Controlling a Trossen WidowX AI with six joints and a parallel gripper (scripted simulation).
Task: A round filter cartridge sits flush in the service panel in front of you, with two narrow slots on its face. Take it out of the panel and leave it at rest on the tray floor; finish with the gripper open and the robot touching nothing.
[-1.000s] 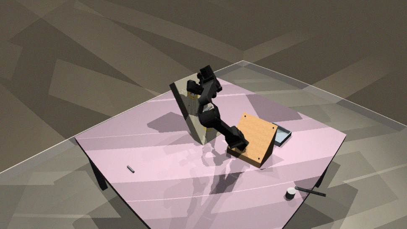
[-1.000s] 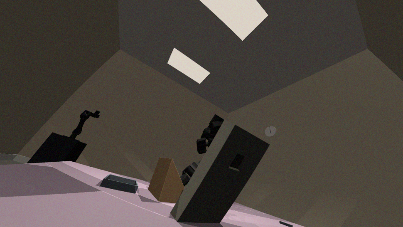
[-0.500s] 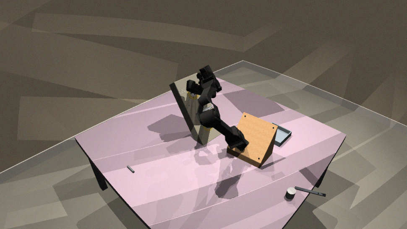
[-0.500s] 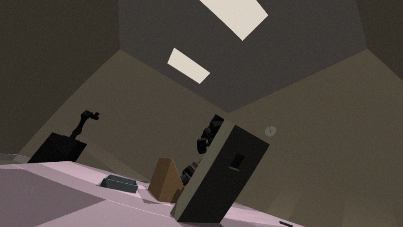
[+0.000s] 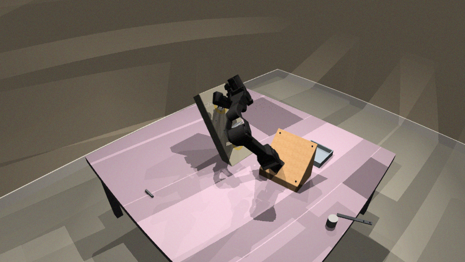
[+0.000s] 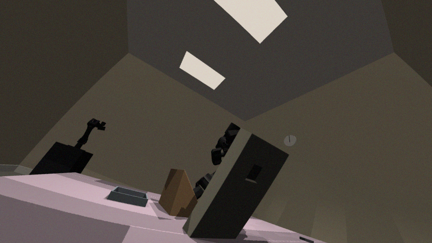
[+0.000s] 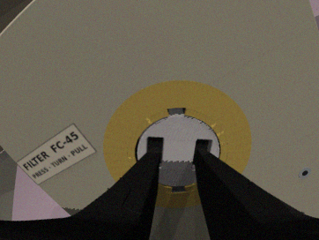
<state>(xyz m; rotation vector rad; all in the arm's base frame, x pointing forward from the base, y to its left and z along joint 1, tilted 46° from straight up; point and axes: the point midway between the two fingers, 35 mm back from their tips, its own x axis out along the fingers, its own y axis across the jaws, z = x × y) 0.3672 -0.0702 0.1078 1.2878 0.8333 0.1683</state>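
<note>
My gripper tip is now 1 cm short of the round grey filter cartridge and 1 cm above it. Round my gripper tip: grey tray 41 cm behind, 31 cm to the right, 23 cm below; then service panel 8 cm below, 3 cm behind.
</note>
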